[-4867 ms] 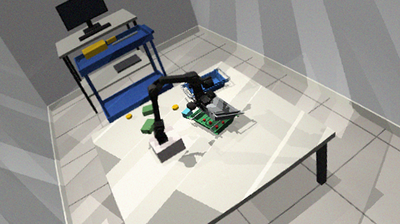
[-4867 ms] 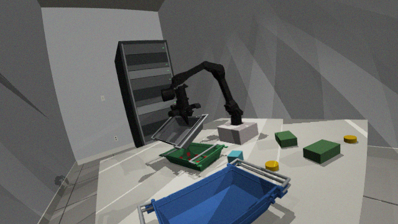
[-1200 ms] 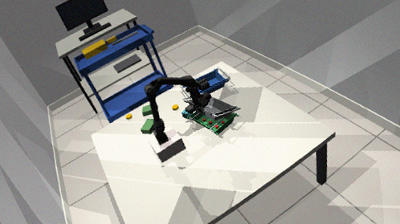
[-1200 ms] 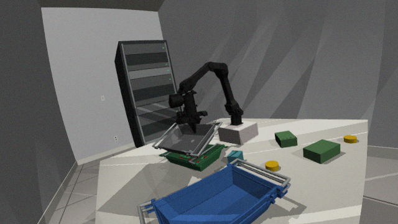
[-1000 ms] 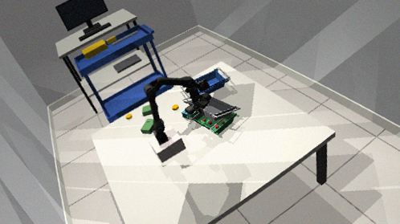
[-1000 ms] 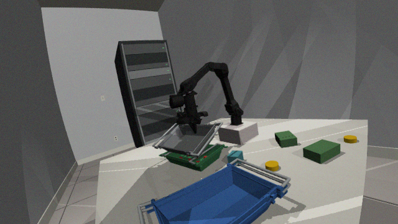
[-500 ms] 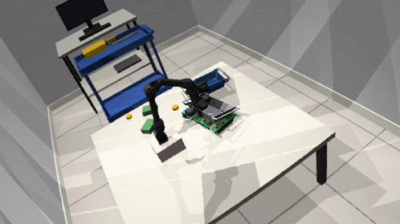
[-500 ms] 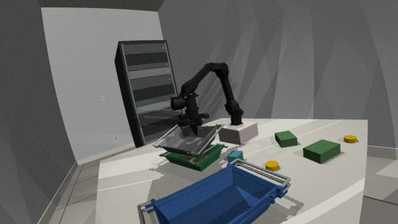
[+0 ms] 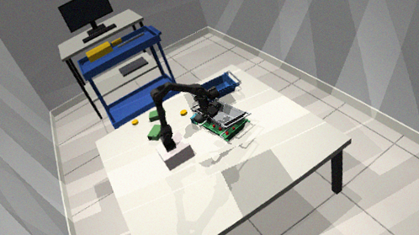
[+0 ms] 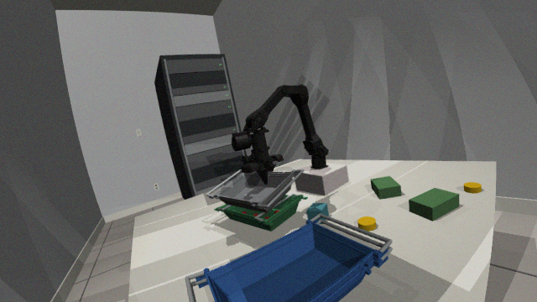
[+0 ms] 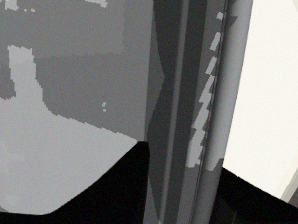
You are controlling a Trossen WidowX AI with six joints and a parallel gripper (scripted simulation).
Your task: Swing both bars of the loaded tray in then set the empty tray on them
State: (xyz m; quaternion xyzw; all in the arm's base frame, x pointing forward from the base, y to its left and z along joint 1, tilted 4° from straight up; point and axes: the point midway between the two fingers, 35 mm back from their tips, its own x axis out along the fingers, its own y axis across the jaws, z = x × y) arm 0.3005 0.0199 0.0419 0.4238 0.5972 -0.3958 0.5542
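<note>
Now: gripper tip 80 mm short of the grey tray, 30 mm to the right of it and 10 mm below it. From my gripper tip the other things lie so: teal cube (60 mm behind, 220 mm to the left, 90 mm below).
</note>
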